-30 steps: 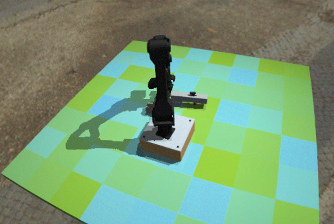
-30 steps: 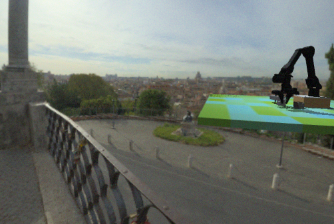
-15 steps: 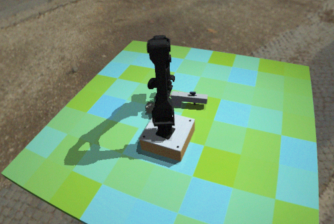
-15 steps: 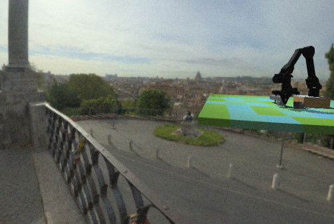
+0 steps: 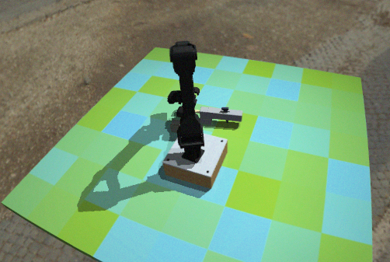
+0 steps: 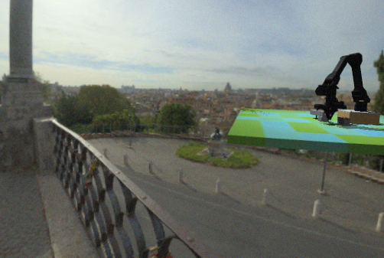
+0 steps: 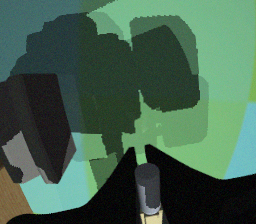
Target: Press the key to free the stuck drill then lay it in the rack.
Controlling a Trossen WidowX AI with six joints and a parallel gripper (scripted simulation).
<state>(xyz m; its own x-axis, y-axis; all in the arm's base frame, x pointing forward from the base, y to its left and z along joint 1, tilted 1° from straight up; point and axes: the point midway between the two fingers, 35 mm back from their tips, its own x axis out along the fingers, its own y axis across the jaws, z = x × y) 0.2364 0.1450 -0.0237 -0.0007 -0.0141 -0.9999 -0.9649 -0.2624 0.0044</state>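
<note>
Now: the drill 50 mm to the right of my gripper tip, 30 mm above it and 10 mm ahead of it. The rest, counted from my gripper tip: rack 80 mm behind, 10 mm to the left; dark key 160 mm to the right, 40 mm ahead, 30 mm above; grey holder block 130 mm to the right, 30 mm ahead, 20 mm above.
</note>
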